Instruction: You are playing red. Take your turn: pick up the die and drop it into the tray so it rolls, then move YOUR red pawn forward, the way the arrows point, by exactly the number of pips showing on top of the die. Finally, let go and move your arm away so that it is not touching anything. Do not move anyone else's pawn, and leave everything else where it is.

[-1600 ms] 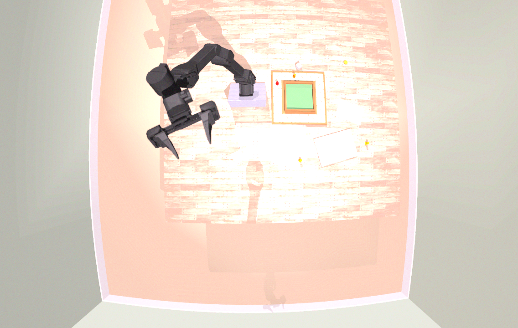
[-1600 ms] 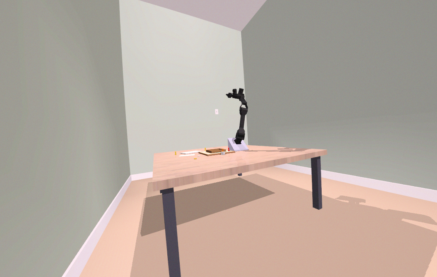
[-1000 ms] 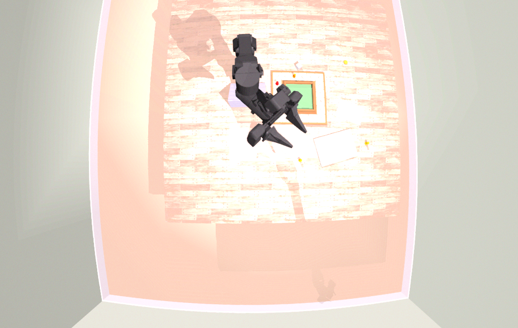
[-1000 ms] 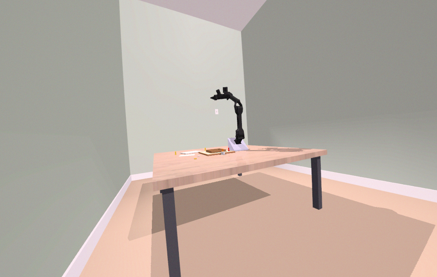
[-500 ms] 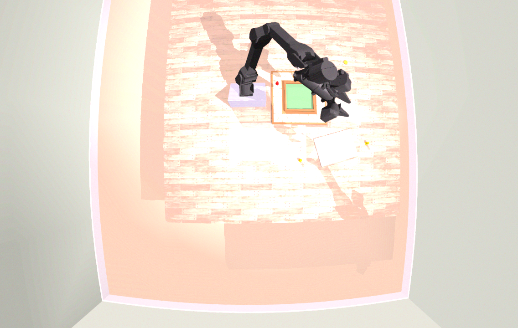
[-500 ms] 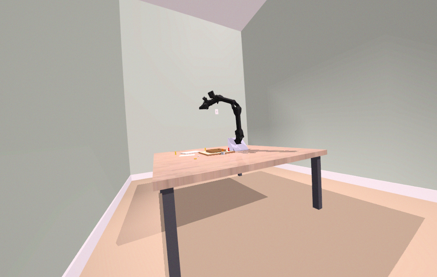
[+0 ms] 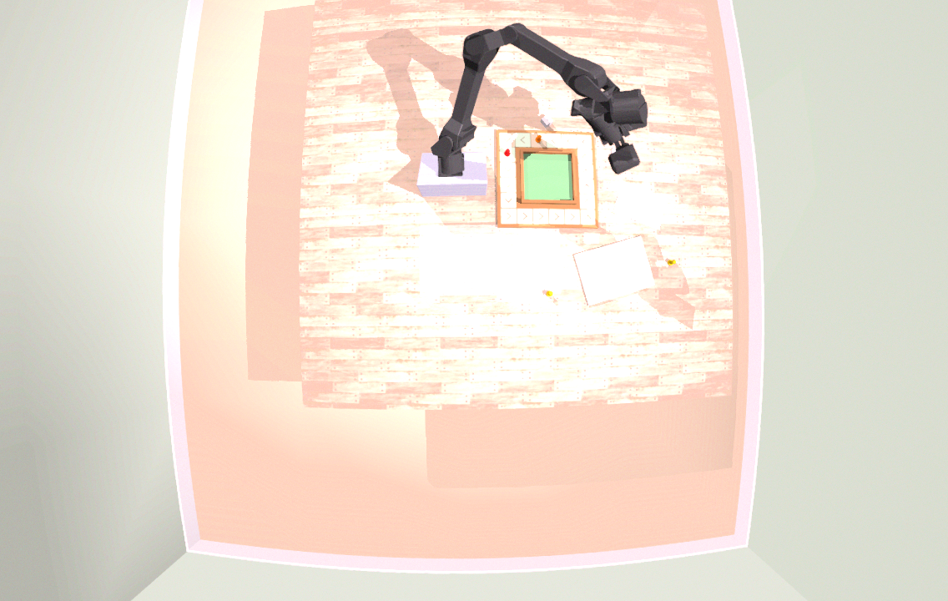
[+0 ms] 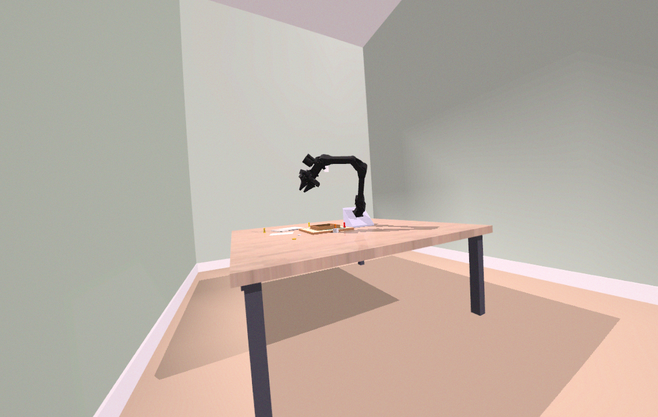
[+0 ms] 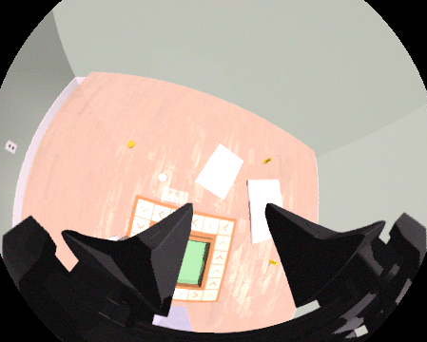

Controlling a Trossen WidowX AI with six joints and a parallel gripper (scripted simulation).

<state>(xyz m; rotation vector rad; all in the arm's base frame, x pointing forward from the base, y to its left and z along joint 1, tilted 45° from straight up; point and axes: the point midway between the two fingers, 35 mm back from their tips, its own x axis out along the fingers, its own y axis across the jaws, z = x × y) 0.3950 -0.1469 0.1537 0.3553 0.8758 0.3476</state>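
Now: gripper tip 260 mm above the white die, 170 mm to the right of it and 140 mm past it. From my gripper tip the other things lie so: red pawn: 260 mm behind, 240 mm below, 70 mm to the left; orange pawn: 240 mm below, 170 mm behind, 110 mm to the left.
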